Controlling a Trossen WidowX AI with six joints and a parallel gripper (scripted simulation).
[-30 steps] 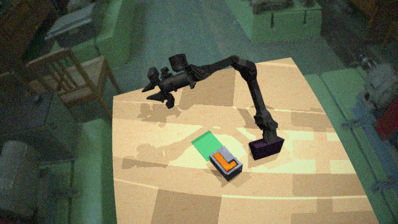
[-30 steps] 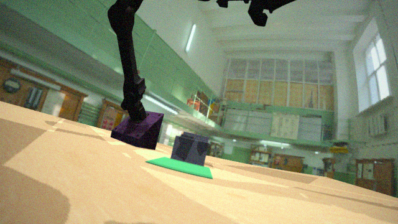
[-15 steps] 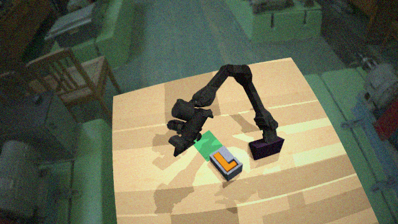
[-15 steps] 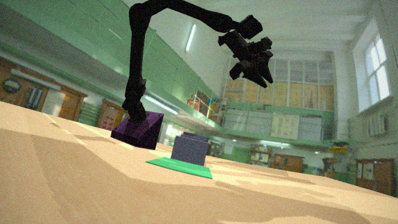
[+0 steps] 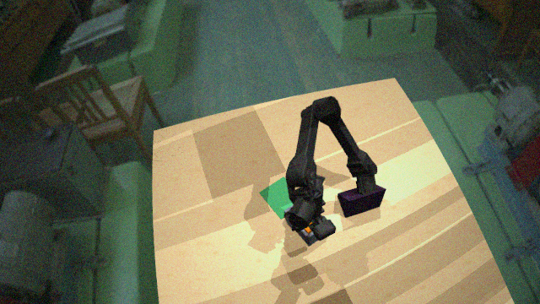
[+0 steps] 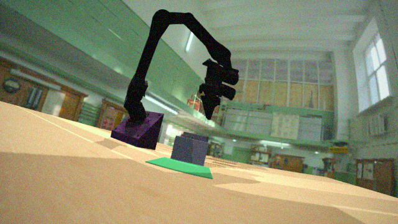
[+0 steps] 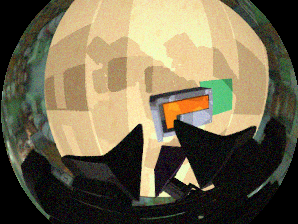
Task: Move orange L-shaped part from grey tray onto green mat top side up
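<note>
Right now my gripper tip is 10 mm past the orange L-shaped part, 70 mm to the left of it and 100 mm above it. Round my gripper tip: green mat: 60 mm ahead, 220 mm to the right, 170 mm below.
</note>
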